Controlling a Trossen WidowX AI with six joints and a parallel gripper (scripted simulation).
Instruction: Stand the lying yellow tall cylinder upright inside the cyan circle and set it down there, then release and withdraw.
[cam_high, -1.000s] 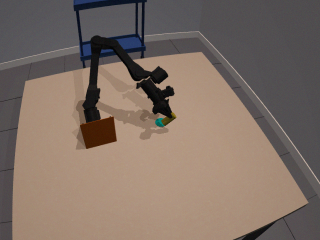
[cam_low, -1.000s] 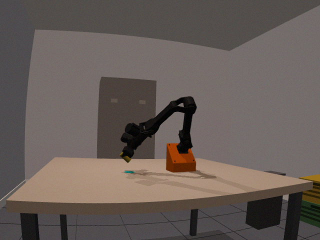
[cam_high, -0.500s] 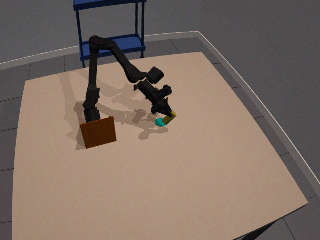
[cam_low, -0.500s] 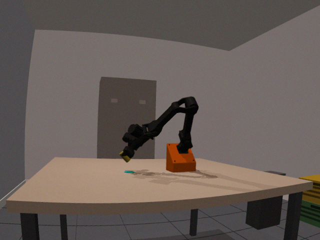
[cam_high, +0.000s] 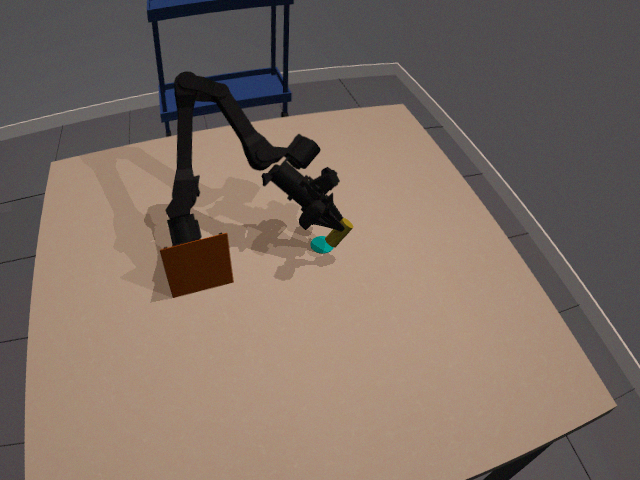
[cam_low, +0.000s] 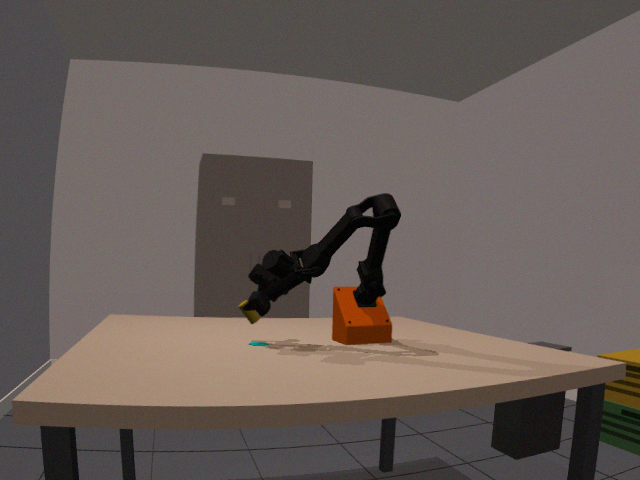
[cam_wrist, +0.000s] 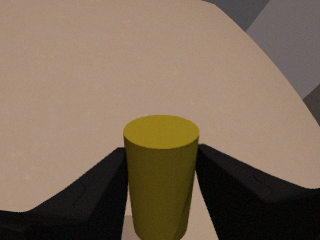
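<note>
Now: gripper tip 30 mm past the cyan circle, 50 mm to the right of it and 100 mm above it. From my gripper tip the other things lie so: yellow cylinder (10 mm behind, 20 mm below).
</note>
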